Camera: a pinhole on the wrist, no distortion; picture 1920 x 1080 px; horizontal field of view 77.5 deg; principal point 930.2 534.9 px. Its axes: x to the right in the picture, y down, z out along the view. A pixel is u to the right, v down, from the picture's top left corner.
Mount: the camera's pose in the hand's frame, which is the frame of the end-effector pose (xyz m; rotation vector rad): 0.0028 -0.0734 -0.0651 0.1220 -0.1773 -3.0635
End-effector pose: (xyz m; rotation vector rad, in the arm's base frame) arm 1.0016 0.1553 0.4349 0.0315 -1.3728 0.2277
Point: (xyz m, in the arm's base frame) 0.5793 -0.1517 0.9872
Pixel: outside the picture
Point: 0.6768 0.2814 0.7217
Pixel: 120.7 87.5
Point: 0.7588 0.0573 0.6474
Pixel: 325.8 724.3
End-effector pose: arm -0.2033 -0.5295 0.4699 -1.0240 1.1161 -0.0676
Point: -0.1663 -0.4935 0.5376
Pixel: 1303.6 353.7
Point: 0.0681 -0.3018 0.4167
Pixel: 675.6 333.1
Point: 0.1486 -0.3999 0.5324
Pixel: 679.9 828.7
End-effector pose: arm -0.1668 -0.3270 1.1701 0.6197 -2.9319 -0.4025
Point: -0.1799 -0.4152 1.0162
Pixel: 622.7 972.6
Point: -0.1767 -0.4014 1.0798
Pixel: 559.3 826.1
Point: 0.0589 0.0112 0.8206
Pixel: 1712.2 148.3
